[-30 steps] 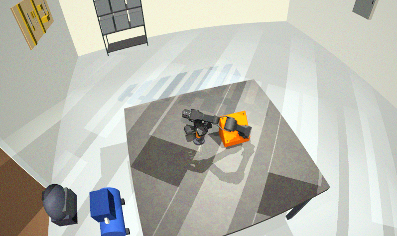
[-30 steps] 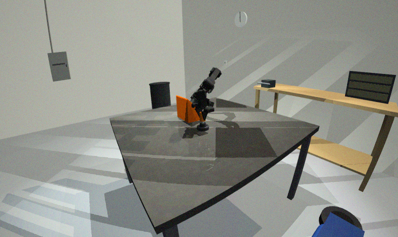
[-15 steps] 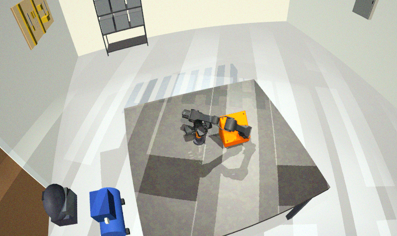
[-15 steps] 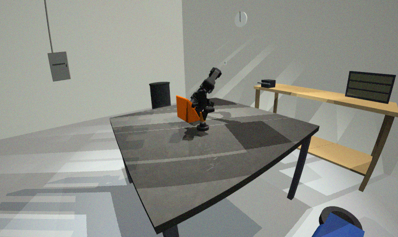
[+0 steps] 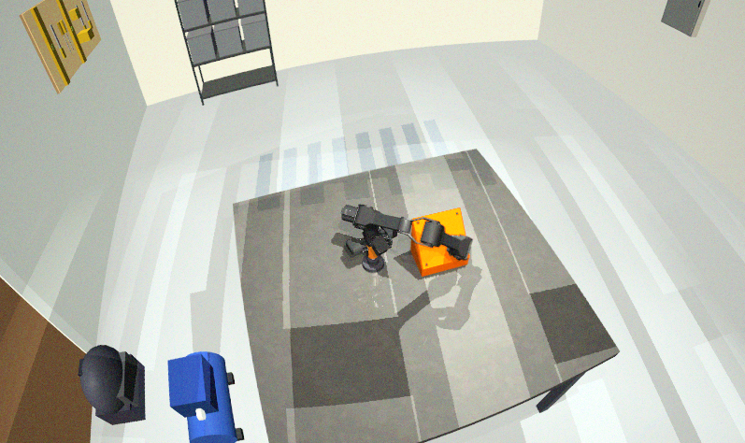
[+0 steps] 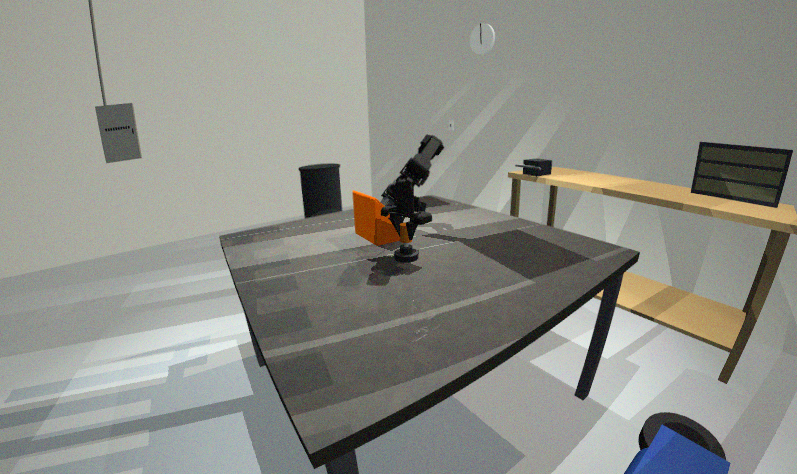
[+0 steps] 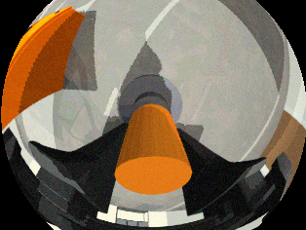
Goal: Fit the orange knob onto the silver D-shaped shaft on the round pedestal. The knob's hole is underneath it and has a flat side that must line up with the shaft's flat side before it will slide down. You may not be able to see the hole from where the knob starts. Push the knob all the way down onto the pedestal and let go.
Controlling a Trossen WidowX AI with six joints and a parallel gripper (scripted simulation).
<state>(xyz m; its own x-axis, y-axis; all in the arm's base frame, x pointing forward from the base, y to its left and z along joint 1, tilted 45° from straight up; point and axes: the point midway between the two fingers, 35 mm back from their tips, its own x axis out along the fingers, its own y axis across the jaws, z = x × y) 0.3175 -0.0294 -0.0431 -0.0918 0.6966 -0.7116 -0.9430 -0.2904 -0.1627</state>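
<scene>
Right now the orange knob is 3 cm above my gripper tip. From my gripper tip the other things lie so: round pedestal (4 cm below).
</scene>
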